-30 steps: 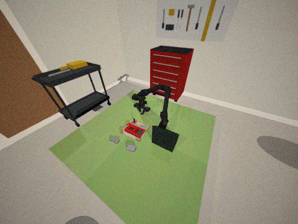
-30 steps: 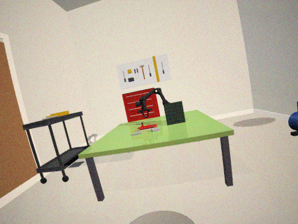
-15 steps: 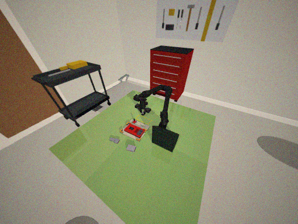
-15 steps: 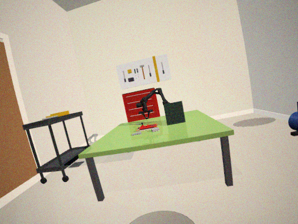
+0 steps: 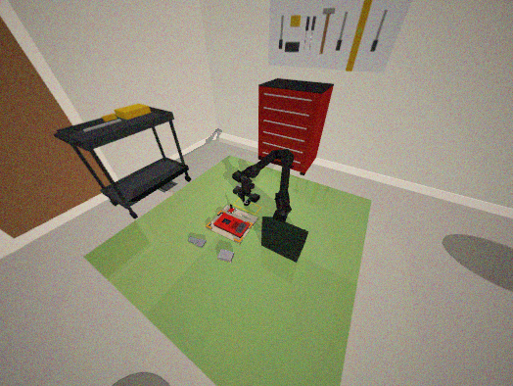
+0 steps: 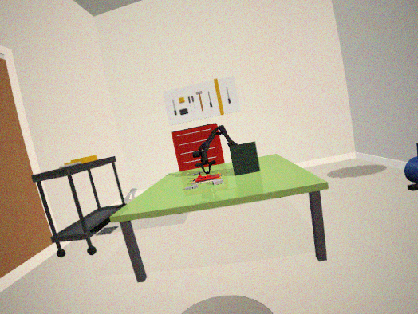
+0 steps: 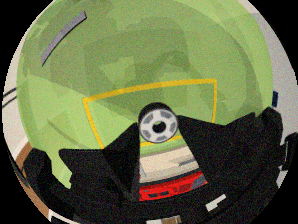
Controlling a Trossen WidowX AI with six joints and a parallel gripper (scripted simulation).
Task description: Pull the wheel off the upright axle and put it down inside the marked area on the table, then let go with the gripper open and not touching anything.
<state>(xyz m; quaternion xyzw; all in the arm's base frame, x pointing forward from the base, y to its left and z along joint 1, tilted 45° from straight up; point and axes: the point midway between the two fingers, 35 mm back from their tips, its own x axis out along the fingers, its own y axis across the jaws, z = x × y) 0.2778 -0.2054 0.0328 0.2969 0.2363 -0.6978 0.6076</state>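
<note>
My gripper tip is right at the wheel.
</note>
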